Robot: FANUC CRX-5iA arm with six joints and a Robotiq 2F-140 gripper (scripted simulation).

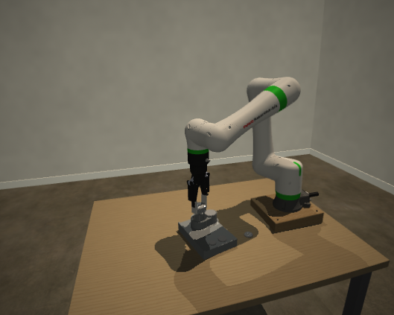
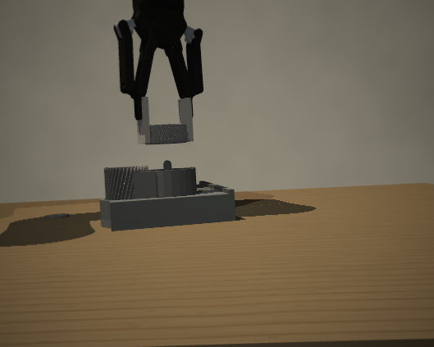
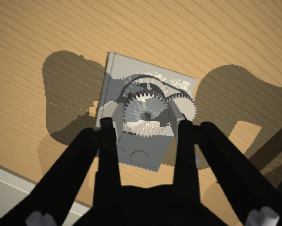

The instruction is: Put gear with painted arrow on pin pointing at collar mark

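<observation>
Right now the gear is 20 mm below my hand.
</observation>
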